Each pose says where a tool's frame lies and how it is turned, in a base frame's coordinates. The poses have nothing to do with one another.
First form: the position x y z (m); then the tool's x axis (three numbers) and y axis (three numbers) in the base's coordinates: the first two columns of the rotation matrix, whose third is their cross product.
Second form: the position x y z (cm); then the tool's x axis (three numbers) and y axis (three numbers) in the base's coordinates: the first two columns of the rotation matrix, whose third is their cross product. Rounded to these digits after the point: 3 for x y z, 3 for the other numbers.
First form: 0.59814 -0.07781 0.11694 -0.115 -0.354 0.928 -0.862 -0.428 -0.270
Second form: 59.814 -7.781 11.694 -0.115 -0.354 0.928 -0.862 -0.428 -0.270
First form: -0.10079 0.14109 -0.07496 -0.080 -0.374 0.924 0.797 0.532 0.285
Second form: -10.079 14.109 -7.496 -0.080 -0.374 0.924 0.797 0.532 0.285
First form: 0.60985 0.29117 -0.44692 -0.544 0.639 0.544 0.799 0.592 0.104
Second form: 60.985 29.117 -44.692 -0.544 0.639 0.544 0.799 0.592 0.104
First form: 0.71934 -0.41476 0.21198 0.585 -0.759 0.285 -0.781 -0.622 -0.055
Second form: 71.934 -41.476 21.198 0.585 -0.759 0.285 -0.781 -0.622 -0.055
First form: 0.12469 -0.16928 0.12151 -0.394 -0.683 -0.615 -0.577 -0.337 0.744
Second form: 12.469 -16.928 12.151 -0.394 -0.683 -0.615 -0.577 -0.337 0.744
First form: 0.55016 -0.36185 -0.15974 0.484 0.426 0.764 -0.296 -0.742 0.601
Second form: 55.016 -36.185 -15.974 0.484 0.426 0.764 -0.296 -0.742 0.601
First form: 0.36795 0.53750 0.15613 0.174 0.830 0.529 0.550 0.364 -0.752
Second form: 36.795 53.750 15.613 0.174 0.830 0.529 0.550 0.364 -0.752
